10 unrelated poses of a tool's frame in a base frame.
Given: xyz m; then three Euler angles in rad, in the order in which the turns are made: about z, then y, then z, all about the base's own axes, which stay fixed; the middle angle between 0 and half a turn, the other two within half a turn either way.
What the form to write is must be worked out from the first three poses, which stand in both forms.
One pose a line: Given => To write
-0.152 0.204 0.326 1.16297 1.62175 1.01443 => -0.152 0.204 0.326 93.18 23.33 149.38
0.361 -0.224 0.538 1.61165 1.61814 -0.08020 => 0.361 -0.224 0.538 92.71 -2.34 85.29
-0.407 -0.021 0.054 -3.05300 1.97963 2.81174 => -0.407 -0.021 0.054 -168.46 -66.06 148.51
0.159 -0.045 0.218 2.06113 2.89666 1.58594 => 0.159 -0.045 0.218 167.57 -6.56 153.49
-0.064 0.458 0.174 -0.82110 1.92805 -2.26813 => -0.064 0.458 0.174 -117.02 39.67 122.01
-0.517 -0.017 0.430 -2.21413 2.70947 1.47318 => -0.517 -0.017 0.430 -159.75 -14.55 28.65
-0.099 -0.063 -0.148 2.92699 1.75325 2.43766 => -0.099 -0.063 -0.148 130.91 -73.91 -170.11
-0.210 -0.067 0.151 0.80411 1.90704 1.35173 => -0.210 -0.067 0.151 115.89 40.91 -174.92
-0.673 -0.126 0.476 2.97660 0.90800 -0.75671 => -0.673 -0.126 0.476 11.88 -51.04 121.50
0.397 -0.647 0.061 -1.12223 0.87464 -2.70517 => 0.397 -0.647 0.061 -47.15 19.44 132.16
